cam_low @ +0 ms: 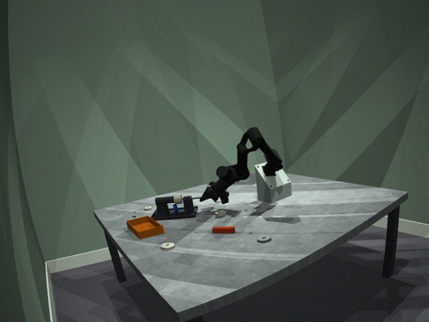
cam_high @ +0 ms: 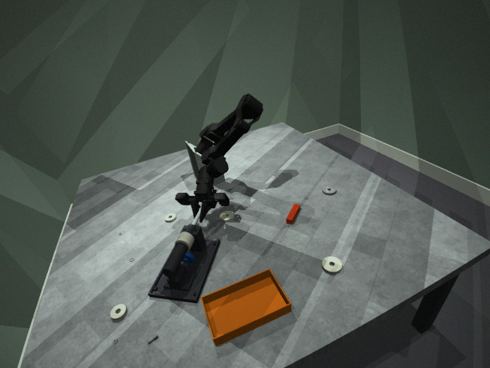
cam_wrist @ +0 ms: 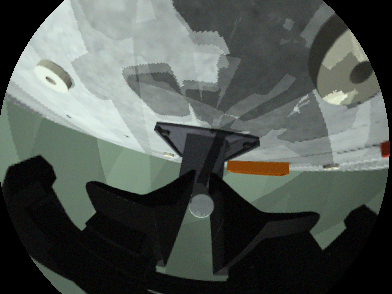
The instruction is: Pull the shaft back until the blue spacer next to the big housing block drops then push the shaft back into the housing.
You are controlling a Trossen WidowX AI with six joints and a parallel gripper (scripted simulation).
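The blue spacer lies 11 cm ahead of my gripper tip, 6 cm to the right of it and 3 cm below it. The rest, counted from my gripper tip: orange tray: 32 cm ahead, 7 cm to the left, 5 cm below; grey shaft: 4 cm ahead, 2 cm to the right, 2 cm above.
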